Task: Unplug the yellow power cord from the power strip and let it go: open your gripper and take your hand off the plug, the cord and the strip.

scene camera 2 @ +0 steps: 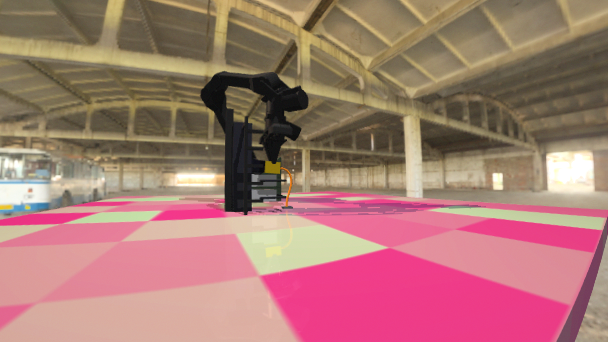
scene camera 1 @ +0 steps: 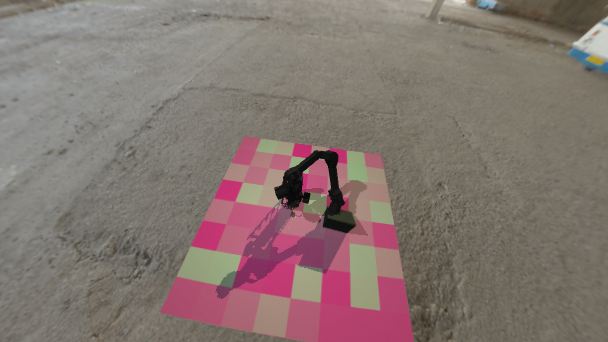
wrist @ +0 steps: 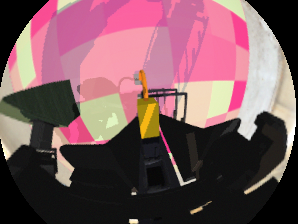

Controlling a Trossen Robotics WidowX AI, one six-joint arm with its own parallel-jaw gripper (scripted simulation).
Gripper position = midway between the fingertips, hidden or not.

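My gripper (scene camera 2: 272, 164) (wrist: 148, 118) visible.
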